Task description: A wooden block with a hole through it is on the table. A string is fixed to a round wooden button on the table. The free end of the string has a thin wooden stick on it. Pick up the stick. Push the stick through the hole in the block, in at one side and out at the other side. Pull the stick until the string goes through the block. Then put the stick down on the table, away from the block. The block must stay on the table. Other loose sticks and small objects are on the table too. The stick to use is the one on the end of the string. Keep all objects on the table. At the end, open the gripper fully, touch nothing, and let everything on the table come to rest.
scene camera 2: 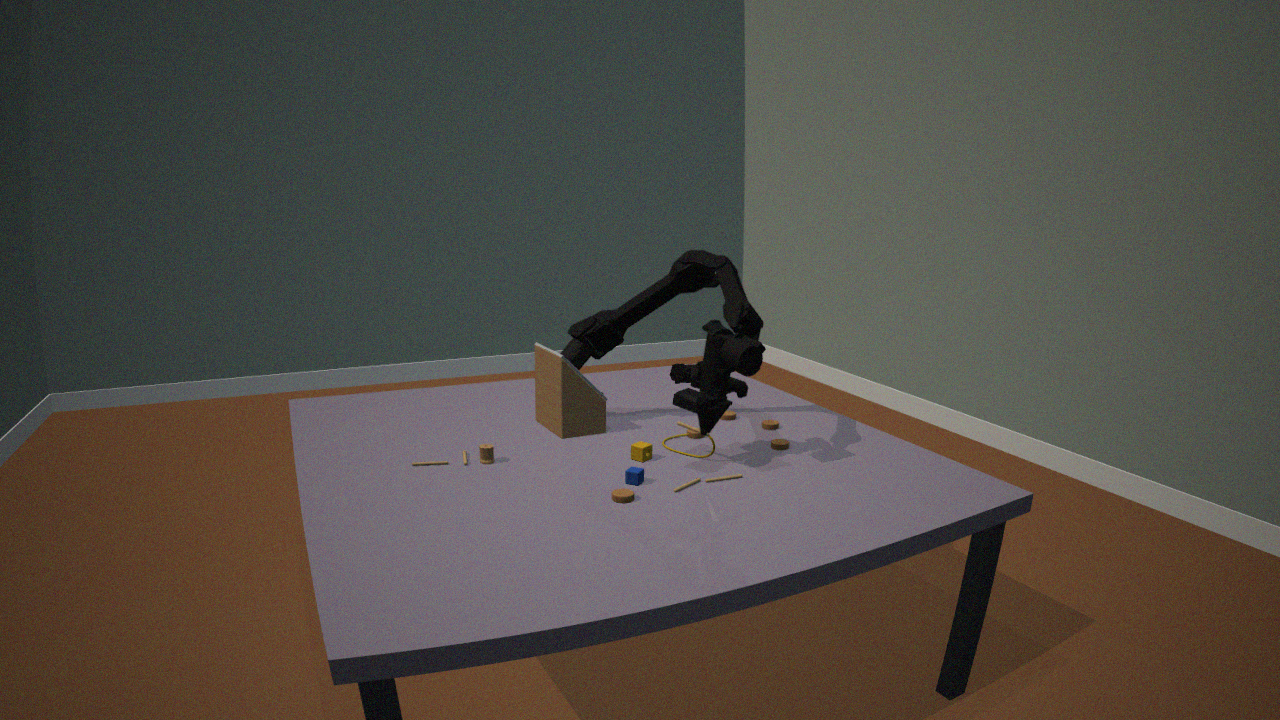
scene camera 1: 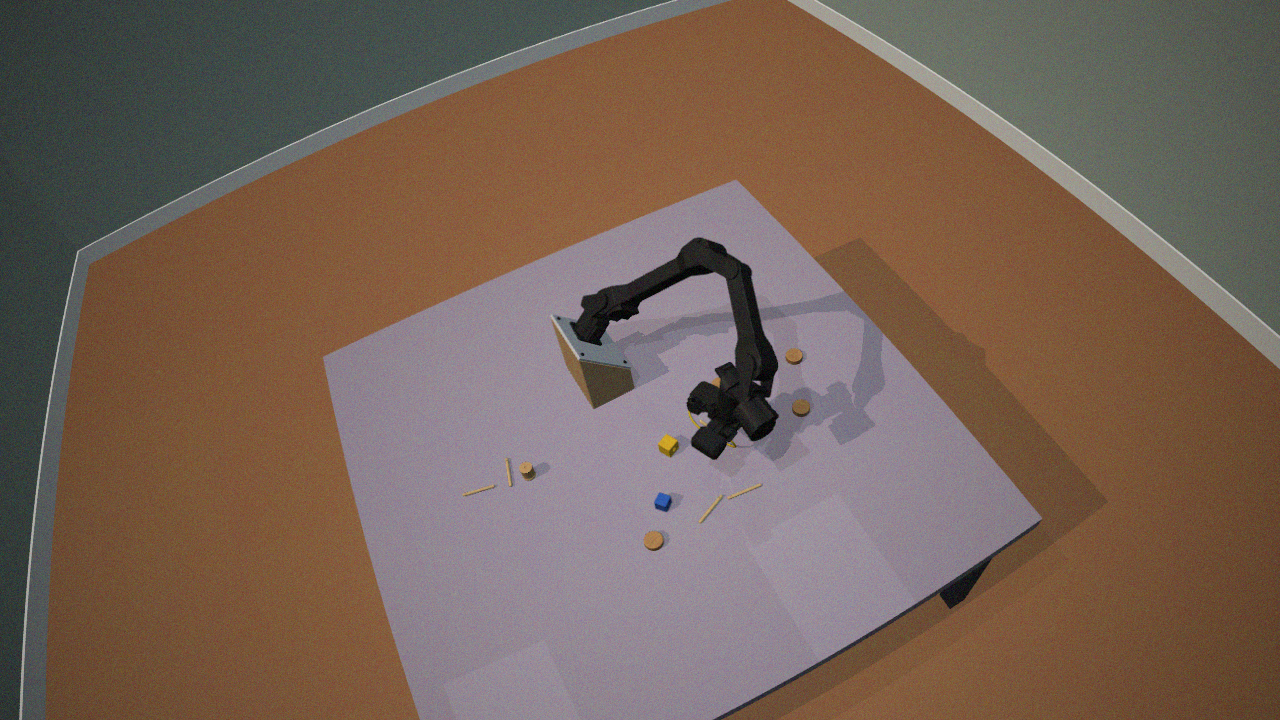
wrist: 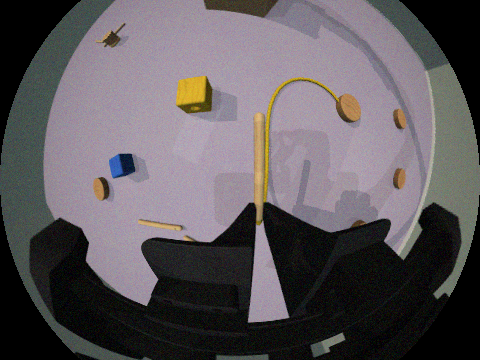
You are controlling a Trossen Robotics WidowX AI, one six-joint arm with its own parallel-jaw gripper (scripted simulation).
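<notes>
You can see my gripper (scene camera 2: 704,434) here, and it's visible in other views too, at (scene camera 1: 725,437) and (wrist: 258,208). There's also a thin wooden stick (wrist: 258,120), along with a yellow block (wrist: 194,94).
</notes>
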